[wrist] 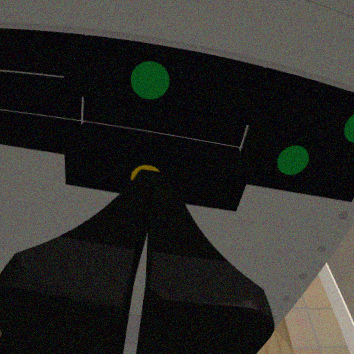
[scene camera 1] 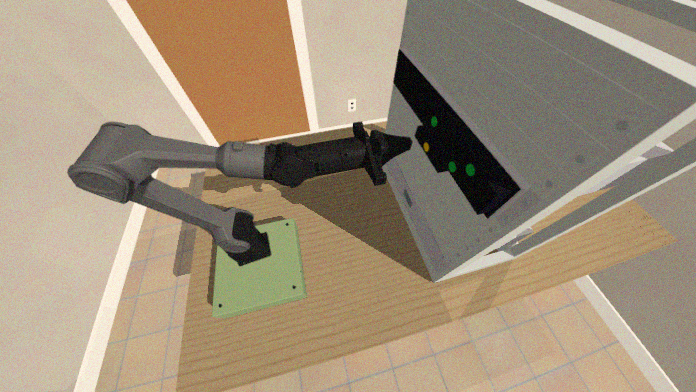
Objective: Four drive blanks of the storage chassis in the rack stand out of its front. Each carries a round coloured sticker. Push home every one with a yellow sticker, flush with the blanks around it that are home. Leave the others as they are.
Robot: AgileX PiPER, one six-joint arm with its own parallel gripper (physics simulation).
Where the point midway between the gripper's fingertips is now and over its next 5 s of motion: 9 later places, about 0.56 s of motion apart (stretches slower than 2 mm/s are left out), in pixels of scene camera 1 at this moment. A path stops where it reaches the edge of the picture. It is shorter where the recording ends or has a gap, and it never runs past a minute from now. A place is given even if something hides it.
The gripper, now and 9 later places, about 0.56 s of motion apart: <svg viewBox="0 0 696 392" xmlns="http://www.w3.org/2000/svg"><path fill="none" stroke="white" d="M409 143L424 141L430 139L440 137L421 142L419 123L421 106L422 100L425 102L422 102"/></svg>
